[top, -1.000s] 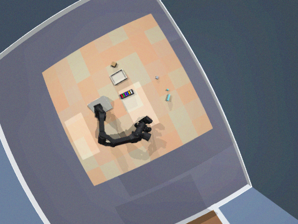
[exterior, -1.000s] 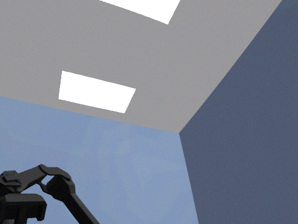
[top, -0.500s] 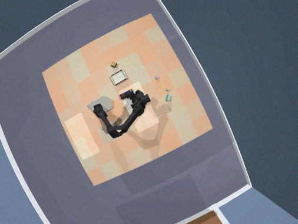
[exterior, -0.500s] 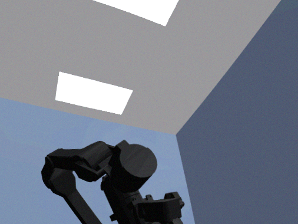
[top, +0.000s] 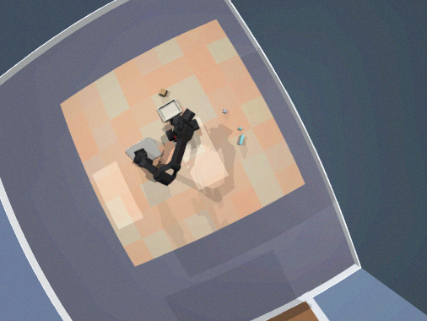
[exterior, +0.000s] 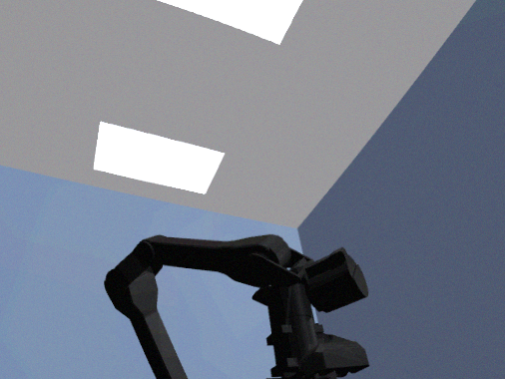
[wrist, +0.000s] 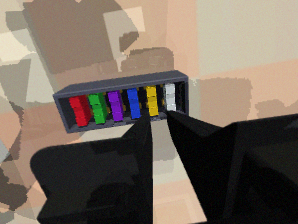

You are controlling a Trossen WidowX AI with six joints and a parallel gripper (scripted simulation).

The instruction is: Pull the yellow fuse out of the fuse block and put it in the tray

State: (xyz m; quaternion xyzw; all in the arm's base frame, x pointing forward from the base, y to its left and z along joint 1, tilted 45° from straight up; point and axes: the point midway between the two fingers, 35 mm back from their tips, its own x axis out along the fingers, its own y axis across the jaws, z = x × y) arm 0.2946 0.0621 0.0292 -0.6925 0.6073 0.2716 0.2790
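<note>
My gripper tip is 5 cm above the yellow fuse. Round my gripper tip: cyan piece (33 cm ahead, 10 cm to the right, 6 cm below); tray (18 cm to the left, 7 cm below, 5 cm behind).
</note>
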